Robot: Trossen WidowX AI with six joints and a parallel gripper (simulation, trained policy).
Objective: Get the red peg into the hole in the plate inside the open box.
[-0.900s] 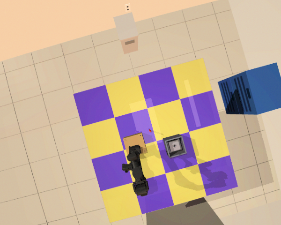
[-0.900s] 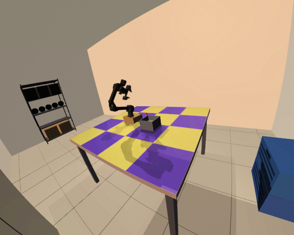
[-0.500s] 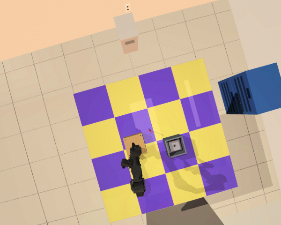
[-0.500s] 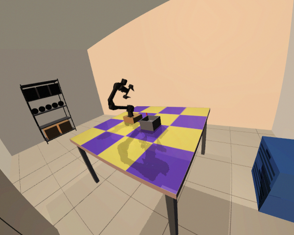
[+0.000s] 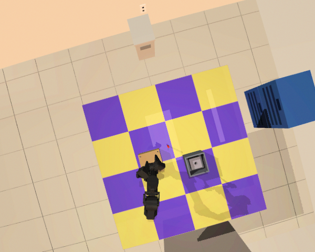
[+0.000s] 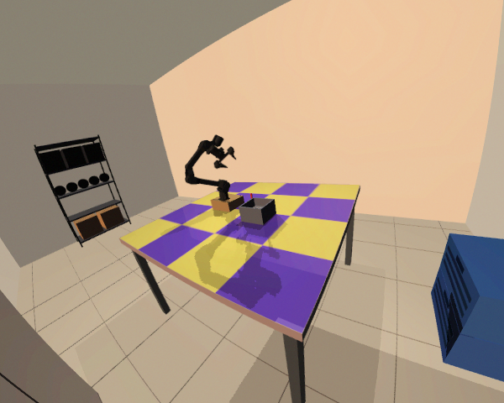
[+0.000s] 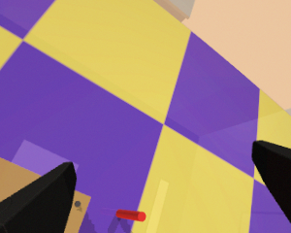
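My gripper tip is 130 mm short of the red peg, 10 mm to the right of it and 270 mm above it. Also, from my gripper tip: grey box: 330 mm ahead, 160 mm to the right, 280 mm below.
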